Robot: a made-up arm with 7 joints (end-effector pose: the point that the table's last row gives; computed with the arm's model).
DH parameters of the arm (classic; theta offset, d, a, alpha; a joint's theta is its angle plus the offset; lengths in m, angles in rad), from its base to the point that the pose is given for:
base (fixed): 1.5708 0.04 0 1.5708
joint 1: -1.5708 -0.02 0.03 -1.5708
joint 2: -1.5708 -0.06 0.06 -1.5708
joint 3: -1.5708 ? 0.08 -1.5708
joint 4: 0 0.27 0.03 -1.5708
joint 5: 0 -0.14 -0.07 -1.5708
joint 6: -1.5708 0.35 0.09 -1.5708
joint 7: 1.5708 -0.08 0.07 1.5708
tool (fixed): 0 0.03 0 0
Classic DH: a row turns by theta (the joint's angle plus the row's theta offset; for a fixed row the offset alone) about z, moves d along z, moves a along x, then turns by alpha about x.
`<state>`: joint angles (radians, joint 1 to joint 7).
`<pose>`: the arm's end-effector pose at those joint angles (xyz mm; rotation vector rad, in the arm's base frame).
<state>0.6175 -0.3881 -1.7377 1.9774 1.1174 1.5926 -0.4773</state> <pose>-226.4 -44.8 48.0 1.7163 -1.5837 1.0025</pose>
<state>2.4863 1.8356 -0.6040 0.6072 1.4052 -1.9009 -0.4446</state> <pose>-206.2 113.6 446.4 0.1298 -0.9253 -0.8079</pose>
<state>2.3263 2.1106 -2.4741 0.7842 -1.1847 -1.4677 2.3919</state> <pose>450.3 286.7 -258.3 1.4602 0.3905 -0.3390</pose>
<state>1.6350 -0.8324 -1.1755 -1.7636 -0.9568 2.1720 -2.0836</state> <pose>198.3 -90.5 14.2 -2.2812 0.0415 -0.0626</pose>
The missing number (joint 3, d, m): -0.3
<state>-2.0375 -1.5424 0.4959 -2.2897 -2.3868 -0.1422 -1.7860</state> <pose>8.8 487.4 293.4 -0.7457 0.5333 0.2814</pose>
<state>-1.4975 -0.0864 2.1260 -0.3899 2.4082 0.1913 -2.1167</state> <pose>-388.4 260.8 648.5 -0.6664 -1.3437 1.4250</pose>
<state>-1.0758 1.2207 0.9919 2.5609 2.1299 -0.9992 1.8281</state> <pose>545.2 -618.5 86.6 -1.0251 1.0435 0.9850</pose>
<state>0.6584 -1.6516 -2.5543 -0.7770 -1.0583 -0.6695 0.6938</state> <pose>-93.5 -117.0 -82.5 -0.8192 -1.2982 0.9129</pose>
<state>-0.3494 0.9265 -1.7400 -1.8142 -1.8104 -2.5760 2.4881</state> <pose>69.5 220.4 -285.7 -0.2900 0.6039 2.6210</pose>
